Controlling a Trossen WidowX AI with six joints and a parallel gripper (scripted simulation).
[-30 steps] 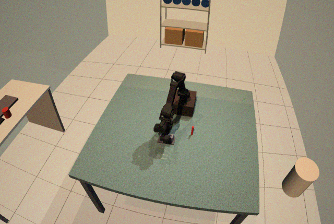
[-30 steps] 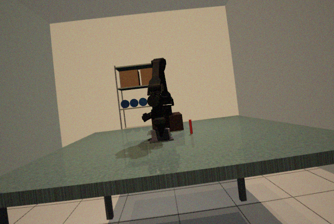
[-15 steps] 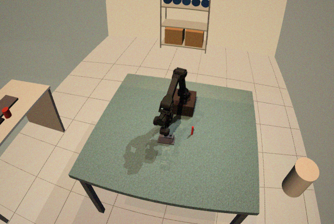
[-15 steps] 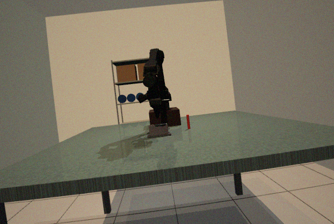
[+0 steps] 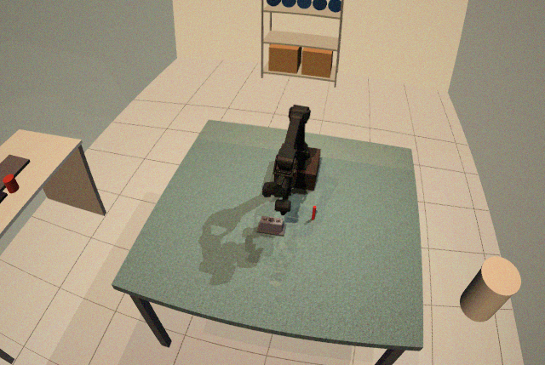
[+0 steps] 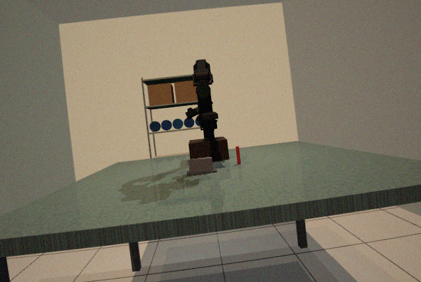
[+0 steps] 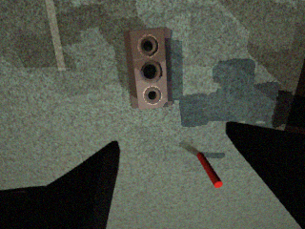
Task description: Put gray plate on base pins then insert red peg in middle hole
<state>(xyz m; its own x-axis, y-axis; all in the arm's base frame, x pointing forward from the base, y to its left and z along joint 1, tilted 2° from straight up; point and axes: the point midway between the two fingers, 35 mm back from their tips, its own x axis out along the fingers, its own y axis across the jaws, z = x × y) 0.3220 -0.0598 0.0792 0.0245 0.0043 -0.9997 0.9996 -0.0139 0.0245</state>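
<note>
Right now my gripper tip is 7 cm past the red peg, 14 cm to the right of it and 10 cm above it. From my gripper tip the other things lie so: gray plate (1 cm ahead, 5 cm to the right, 9 cm below); then base (5 cm to the right, 13 cm below).
</note>
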